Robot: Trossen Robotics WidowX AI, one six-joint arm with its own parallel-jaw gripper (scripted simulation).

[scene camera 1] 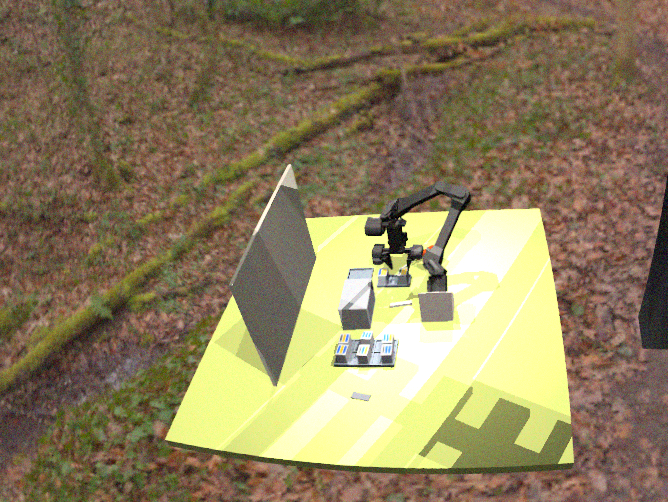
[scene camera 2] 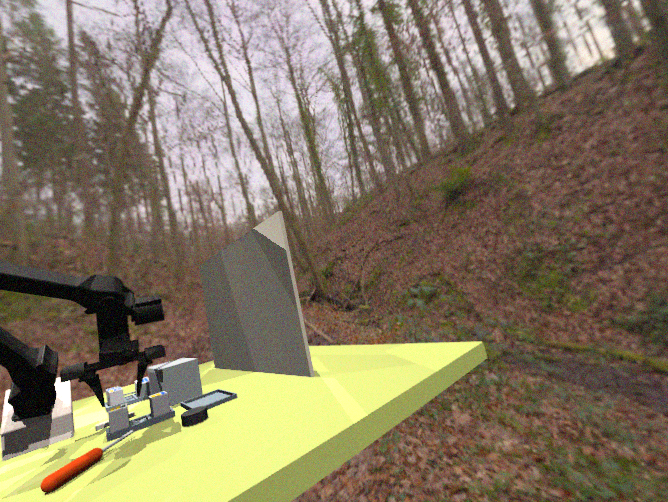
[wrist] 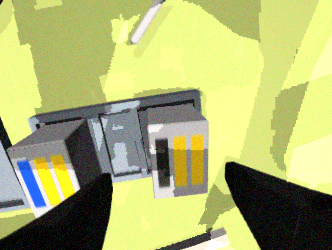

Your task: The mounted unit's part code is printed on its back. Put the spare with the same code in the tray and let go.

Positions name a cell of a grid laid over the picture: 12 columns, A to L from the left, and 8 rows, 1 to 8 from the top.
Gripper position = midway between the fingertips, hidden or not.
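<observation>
Gripper visible in the wrist view (G6), scene camera 1 (H5) and scene camera 2 (C7); the gripper is my own.
</observation>
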